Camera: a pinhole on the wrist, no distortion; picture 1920 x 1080 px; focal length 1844.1 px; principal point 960.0 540.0 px. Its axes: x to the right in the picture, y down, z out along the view. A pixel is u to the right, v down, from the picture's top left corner.
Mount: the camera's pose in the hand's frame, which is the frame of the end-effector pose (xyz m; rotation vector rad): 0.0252 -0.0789 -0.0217 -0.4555 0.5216 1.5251
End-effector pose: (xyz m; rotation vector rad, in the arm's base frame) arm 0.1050 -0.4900 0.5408 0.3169 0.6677 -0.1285
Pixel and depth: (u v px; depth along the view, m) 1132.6 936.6 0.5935
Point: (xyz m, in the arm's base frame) 0.3635 -0.3356 0.9895
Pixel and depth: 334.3 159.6 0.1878
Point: 0.2542 -0.5658 0.6133
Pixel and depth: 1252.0 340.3 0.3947
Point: 0.3649 -0.3861 0.7325
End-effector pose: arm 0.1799 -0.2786 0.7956 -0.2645 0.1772 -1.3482
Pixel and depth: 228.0 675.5 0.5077
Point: 0.3738 -0.2347 1.2677
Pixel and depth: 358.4 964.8 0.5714
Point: 0.4137 -0.1308 1.2958
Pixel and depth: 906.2 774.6 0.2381
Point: 0.2808 -0.2563 0.9491
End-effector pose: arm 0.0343 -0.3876 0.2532 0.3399 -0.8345 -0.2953
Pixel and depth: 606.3 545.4 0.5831
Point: -0.3084 -0.3427 0.6760
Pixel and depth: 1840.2 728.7 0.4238
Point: -0.0868 -0.1198 0.5118
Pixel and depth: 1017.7 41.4 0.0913
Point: 0.0275 -0.4380 0.3102
